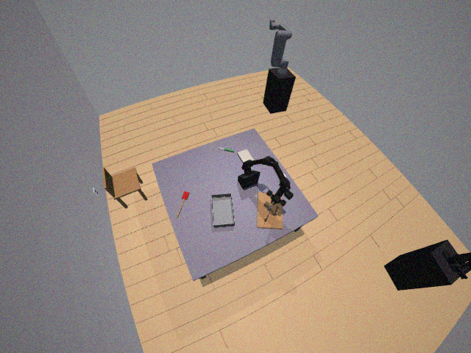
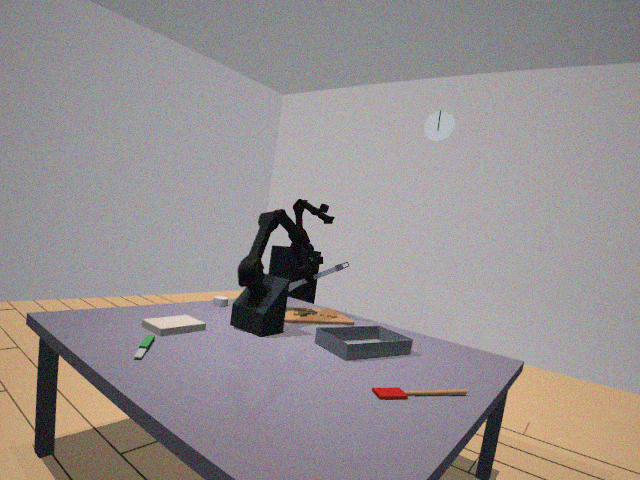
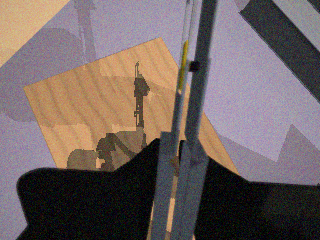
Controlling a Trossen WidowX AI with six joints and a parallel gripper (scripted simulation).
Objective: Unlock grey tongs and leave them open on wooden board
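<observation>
My gripper tip is now 1 cm past the wooden board and 14 cm above it. From my gripper tip the other things lie so: red spatula (74 cm ahead, 35 cm to the right, 14 cm below); then roasting tin (41 cm ahead, 14 cm to the right, 12 cm below).
</observation>
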